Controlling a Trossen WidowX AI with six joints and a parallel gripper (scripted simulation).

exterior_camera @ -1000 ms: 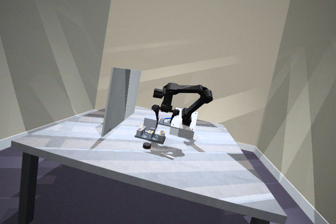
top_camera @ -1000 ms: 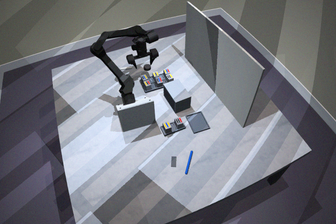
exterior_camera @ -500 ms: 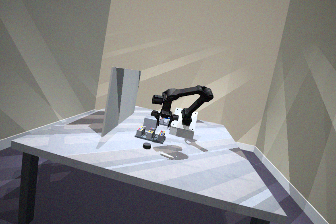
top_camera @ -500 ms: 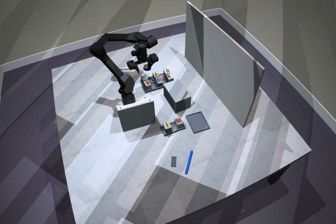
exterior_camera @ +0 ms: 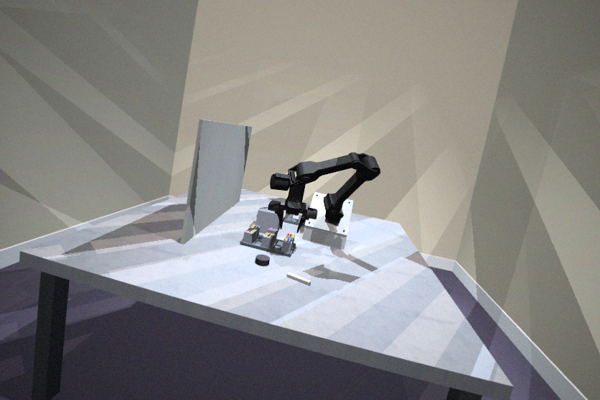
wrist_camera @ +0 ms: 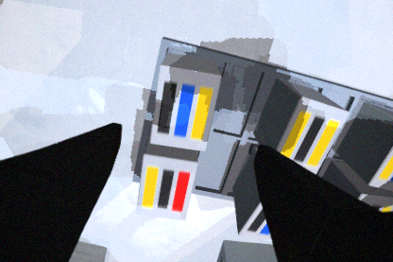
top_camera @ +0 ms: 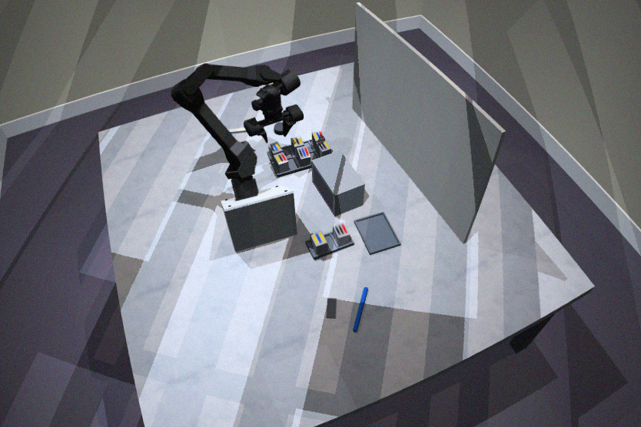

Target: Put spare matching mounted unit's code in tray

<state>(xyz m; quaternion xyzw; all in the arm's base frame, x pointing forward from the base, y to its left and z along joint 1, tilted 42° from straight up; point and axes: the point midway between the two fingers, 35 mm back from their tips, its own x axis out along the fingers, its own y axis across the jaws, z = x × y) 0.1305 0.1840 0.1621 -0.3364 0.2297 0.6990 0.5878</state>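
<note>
The grey spare lies 50 mm below my gripper tip. Round my gripper tip: black puck 40 mm ahead, 140 mm to the left, 80 mm below; tall grey panel 400 mm ahead, 150 mm to the right, 140 mm above; rack 80 mm ahead, 390 mm to the right, 80 mm below.
</note>
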